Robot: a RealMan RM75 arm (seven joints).
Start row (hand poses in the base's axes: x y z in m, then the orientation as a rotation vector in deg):
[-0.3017 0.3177 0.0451 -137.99 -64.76 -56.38]
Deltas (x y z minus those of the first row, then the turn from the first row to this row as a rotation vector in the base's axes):
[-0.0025 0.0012 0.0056 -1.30 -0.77 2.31]
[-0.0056 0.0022 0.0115 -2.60 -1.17 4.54]
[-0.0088 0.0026 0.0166 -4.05 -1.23 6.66]
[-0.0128 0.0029 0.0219 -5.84 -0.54 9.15]
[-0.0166 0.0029 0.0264 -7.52 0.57 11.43]
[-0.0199 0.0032 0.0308 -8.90 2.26 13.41]
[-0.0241 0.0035 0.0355 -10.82 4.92 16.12]
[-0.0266 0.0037 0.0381 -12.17 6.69 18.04]
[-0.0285 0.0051 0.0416 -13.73 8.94 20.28]
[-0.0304 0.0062 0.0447 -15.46 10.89 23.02]
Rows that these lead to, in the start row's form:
[-0.3042 0.3189 0.0507 -136.95 -68.53 -56.22]
[-0.3073 0.3199 0.0566 -136.00 -72.08 -55.57]
[-0.3105 0.3203 0.0617 -135.26 -75.48 -54.42]
[-0.3145 0.3206 0.0670 -134.56 -79.25 -52.01]
[-0.3183 0.3206 0.0715 -133.97 -82.52 -49.12]
[-0.3216 0.3209 0.0759 -133.49 -84.97 -45.65]
[-0.3258 0.3212 0.0806 -132.79 -88.12 -40.42]
[-0.3283 0.3214 0.0832 -132.17 -90.33 -36.84]
[-0.3302 0.3228 0.0867 -131.35 -92.74 -32.41]
[-0.3321 0.3239 0.0898 -129.99 -95.81 -28.11]

